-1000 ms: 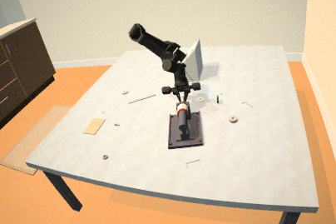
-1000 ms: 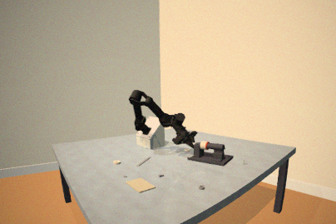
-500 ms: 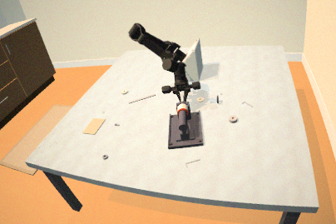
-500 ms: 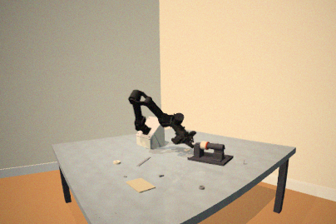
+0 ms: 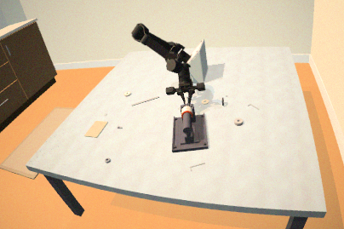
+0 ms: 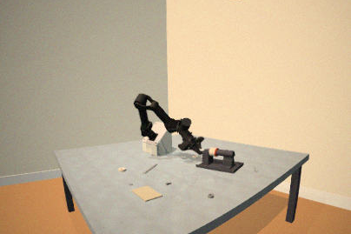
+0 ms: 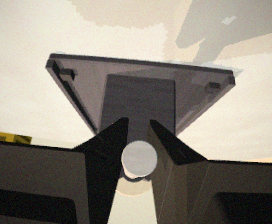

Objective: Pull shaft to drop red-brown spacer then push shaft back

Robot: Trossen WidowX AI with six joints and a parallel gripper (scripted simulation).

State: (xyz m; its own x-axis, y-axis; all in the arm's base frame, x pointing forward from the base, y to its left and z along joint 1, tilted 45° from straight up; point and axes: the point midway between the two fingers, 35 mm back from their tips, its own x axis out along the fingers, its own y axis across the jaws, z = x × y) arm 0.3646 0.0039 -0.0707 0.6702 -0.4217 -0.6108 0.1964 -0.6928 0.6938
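The pale spacer is 80 mm ahead of my gripper tip, 20 mm to the left of it and 20 mm above it. The rest, counted from my gripper tip: tan card 120 mm ahead, 470 mm to the right, 50 mm below; thin rod 130 mm behind, 270 mm to the right, 50 mm below; white spacer 90 mm ahead, 20 mm to the left, 20 mm above.
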